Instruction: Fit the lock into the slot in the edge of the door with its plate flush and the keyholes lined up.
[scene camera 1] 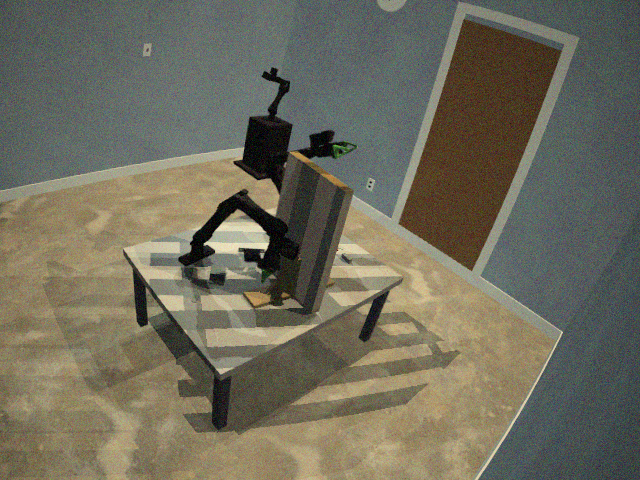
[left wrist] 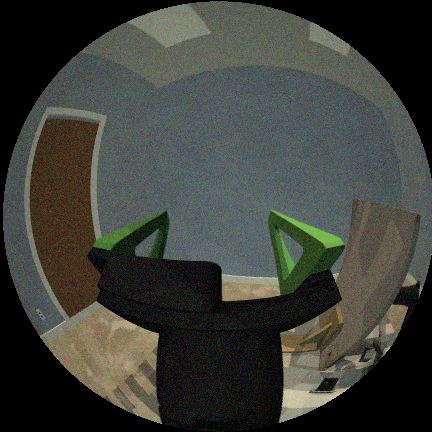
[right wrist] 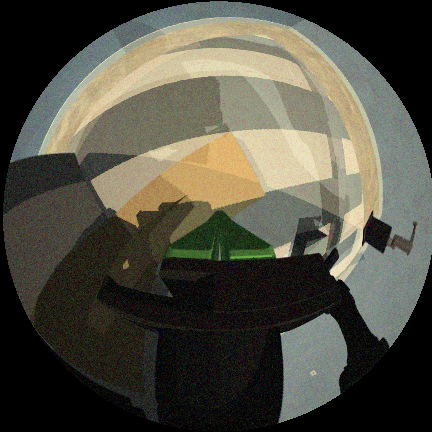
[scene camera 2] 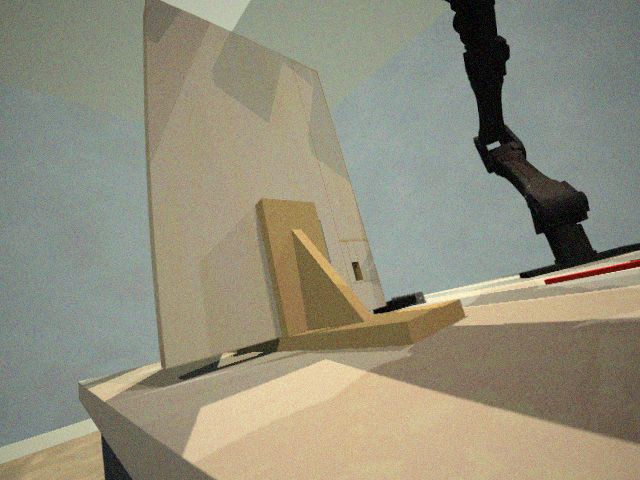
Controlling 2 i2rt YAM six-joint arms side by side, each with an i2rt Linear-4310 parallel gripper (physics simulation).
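Frame: origin at the left arm's base, x ahead, y left, z up, level; metres.
Where they show: left gripper, fingertip midpoint: [scene camera 1: 353, 148] [left wrist: 218, 215]; right gripper, fingertip midpoint: [scene camera 1: 261, 283] [right wrist: 219, 216]; left arm's base at its link origin: [scene camera 2: 578, 264]; right arm's base at its link origin: [scene camera 1: 196, 255].
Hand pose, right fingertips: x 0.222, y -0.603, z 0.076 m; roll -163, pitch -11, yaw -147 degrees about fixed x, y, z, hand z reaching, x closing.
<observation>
Things, the pixels of their top centre, and the offset from my right fingertips. "pt": a spot on its surface instead. Level surfaces: height alone.
- tall upright panel at its top centre: [scene camera 2: 244, 47] [left wrist: 380, 203] [scene camera 1: 319, 169] dx +0.083, dy +0.139, dz +0.540 m
- small opening at a spot on its surface: [scene camera 2: 356, 270] pt dx -0.042, dy +0.210, dz +0.021 m
- small black block at its top centre: [scene camera 2: 392, 298] [scene camera 1: 252, 252] dx -0.204, dy +0.227, dz -0.050 m
- wooden foot at a spot on its surface: [right wrist: 225, 170] [scene camera 1: 255, 298] pt dx +0.006, dy -0.043, dz -0.058 m
- table at its surface level: dz -0.075 m
- small dark piece at its top centre: [scene camera 1: 347, 256] dx +0.177, dy +0.578, dz -0.054 m
- red strip at its top centre: [scene camera 2: 632, 261] dx +0.053, dy +0.554, dz -0.070 m
The door is a tall upright panel [scene camera 1: 314, 232] [scene camera 2: 217, 155] [left wrist: 377, 260] standing on the table. A small opening [scene camera 2: 356, 270] shows low near its edge in scene camera 2. A small black block [scene camera 2: 408, 300] [left wrist: 328, 384], perhaps the lock, lies on the table by that edge; its details are too small to tell. My right gripper [scene camera 1: 265, 276] [right wrist: 219, 216] is shut, with no object visible between its fingertips, pointing down above a wooden foot [scene camera 1: 255, 298] [right wrist: 225, 170] beside the door. My left gripper [scene camera 1: 346, 149] [left wrist: 218, 215] is open and empty, high beyond the door's top.
Another wooden foot [scene camera 2: 289, 242] [left wrist: 327, 332] braces the door's other side. A dark block or shadow [scene camera 1: 217, 278] shows on the table [scene camera 1: 248, 338] left of my right gripper. A small dark piece [scene camera 1: 346, 257] lies right of the door. A red strip [scene camera 2: 594, 271] shows near my left arm's base.
</observation>
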